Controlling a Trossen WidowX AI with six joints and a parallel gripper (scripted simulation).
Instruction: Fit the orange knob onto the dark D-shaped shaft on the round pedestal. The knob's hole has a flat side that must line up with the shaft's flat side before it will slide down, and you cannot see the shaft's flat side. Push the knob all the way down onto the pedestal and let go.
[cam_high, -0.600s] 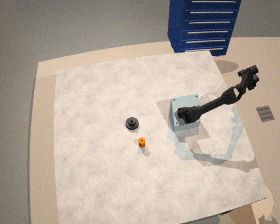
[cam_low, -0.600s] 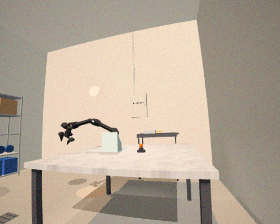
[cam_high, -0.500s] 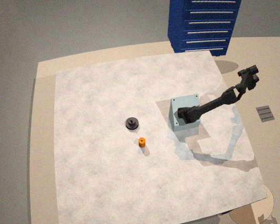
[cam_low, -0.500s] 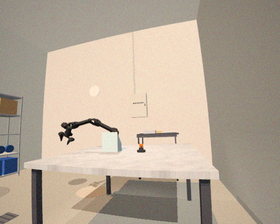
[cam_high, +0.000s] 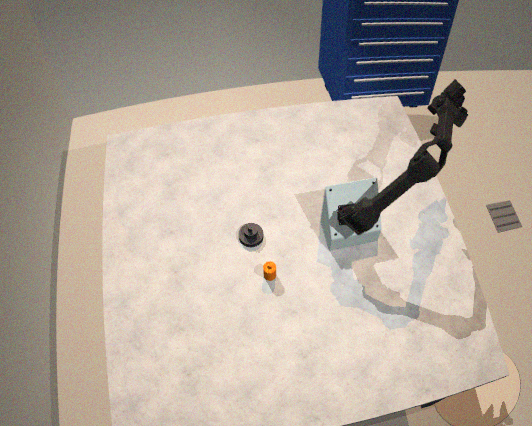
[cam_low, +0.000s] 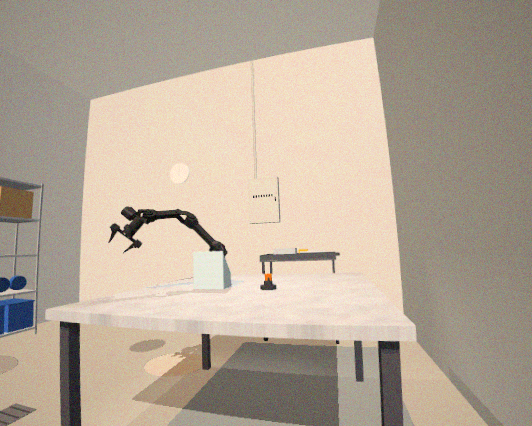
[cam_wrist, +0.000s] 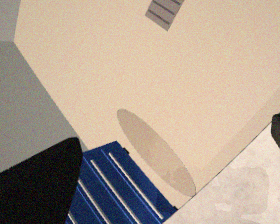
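My gripper tip is 750 mm short of the orange knob, 380 mm to the right of it and 210 mm above it. From my gripper tip the other things lie so: round pedestal: 790 mm ahead, 220 mm to the left, 210 mm below.
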